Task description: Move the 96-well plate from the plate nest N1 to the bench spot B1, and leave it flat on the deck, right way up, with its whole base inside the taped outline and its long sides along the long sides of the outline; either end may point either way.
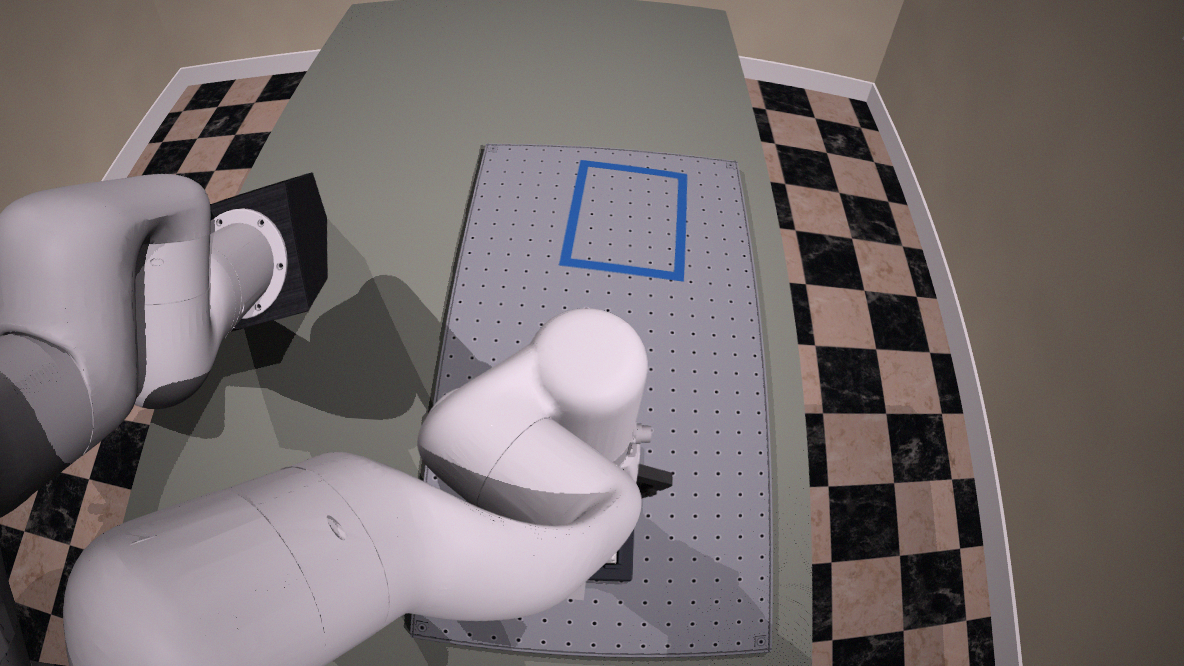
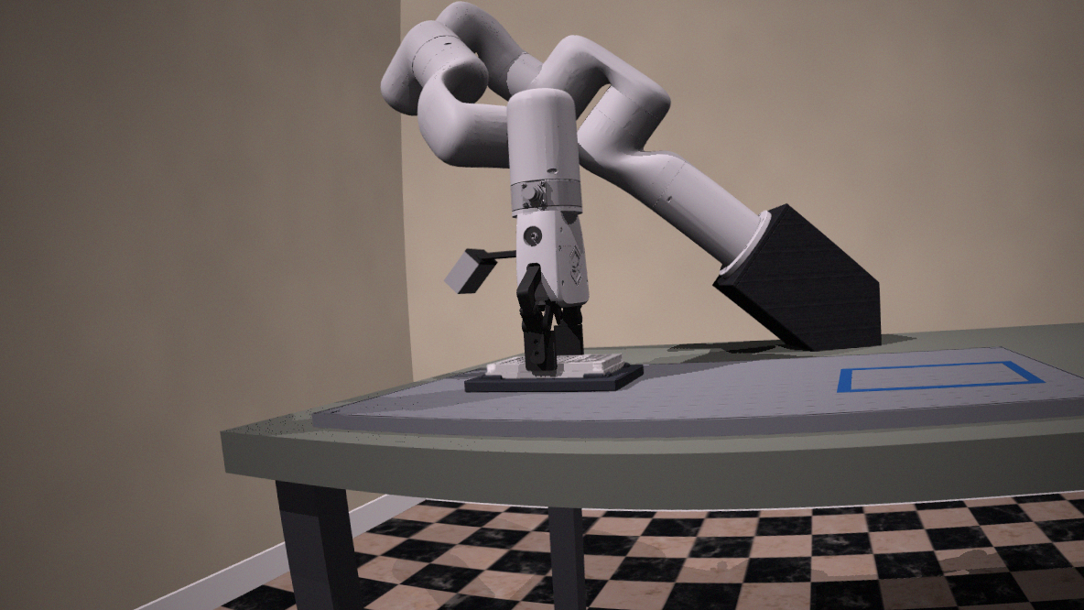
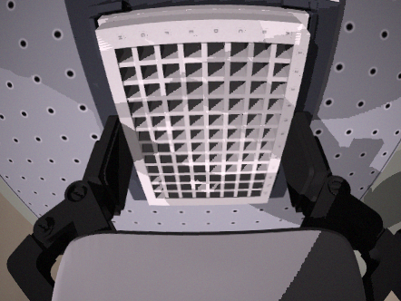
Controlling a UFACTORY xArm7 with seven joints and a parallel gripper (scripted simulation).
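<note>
Now: the white 96-well plate 10 mm below my hand. Also, from my hand: dark plate nest (20 mm below).
</note>
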